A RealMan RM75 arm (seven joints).
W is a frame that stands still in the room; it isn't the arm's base.
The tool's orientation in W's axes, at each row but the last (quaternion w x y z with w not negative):
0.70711, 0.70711, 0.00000, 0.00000
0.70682, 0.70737, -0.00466, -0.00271
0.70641, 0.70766, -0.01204, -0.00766
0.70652, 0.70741, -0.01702, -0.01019
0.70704, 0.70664, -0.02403, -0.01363
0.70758, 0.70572, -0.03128, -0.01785
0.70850, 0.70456, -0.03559, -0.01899
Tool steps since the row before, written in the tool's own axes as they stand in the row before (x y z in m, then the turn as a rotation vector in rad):
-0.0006, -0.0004, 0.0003, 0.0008, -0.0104, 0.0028
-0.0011, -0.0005, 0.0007, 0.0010, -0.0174, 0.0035
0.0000, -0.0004, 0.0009, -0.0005, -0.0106, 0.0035
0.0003, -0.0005, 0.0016, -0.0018, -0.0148, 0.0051
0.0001, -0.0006, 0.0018, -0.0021, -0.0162, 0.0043
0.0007, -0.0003, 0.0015, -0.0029, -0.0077, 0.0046
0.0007, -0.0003, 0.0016, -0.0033, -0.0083, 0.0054
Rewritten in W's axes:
-0.0006, -0.0003, -0.0004, 0.0008, -0.0028, -0.0104
-0.0011, -0.0007, -0.0005, 0.0010, -0.0035, -0.0174
0.0000, -0.0009, -0.0004, -0.0005, -0.0035, -0.0106
0.0002, -0.0016, -0.0005, -0.0019, -0.0050, -0.0148
0.0000, -0.0018, -0.0006, -0.0021, -0.0042, -0.0162
0.0006, -0.0015, -0.0003, -0.0031, -0.0044, -0.0077
0.0006, -0.0017, -0.0003, -0.0035, -0.0052, -0.0084

